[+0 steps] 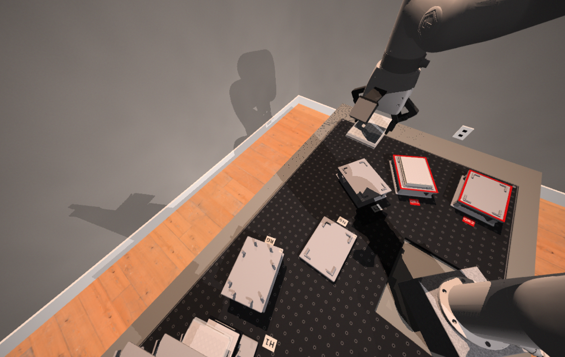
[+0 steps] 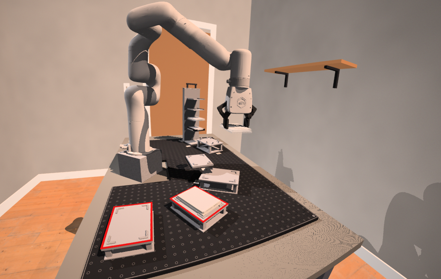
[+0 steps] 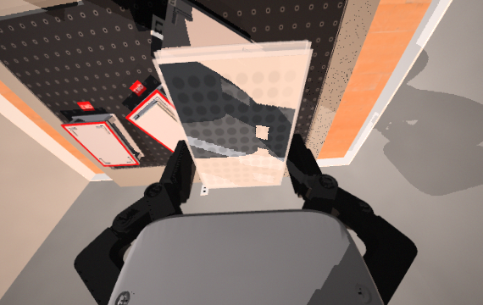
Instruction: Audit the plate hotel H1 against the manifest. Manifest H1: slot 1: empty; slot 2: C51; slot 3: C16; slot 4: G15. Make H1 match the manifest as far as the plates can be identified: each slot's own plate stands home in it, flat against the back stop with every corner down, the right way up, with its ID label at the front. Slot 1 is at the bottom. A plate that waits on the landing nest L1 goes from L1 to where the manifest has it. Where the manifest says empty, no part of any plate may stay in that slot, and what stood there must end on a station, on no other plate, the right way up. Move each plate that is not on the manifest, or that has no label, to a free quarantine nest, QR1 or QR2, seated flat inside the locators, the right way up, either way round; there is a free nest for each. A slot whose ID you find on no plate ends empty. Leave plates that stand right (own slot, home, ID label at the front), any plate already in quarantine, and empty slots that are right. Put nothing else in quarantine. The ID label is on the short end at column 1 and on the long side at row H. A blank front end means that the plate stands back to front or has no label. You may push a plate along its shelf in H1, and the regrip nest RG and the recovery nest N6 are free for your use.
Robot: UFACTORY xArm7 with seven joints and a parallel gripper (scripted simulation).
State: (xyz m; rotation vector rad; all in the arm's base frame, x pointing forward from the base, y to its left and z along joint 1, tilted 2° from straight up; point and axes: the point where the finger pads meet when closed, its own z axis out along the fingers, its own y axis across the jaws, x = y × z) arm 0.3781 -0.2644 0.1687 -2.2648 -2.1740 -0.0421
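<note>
My hand is 40 cm past the quarantine nest QR2, 16 cm to the left of it and 23 cm above it. Round my hand: quarantine nest QR1: 19 cm behind, 12 cm to the right, 23 cm below; landing nest L1: 5 cm behind, 2 cm to the left, 22 cm below; white well plate: 19 cm behind, 12 cm to the right, 22 cm below.
</note>
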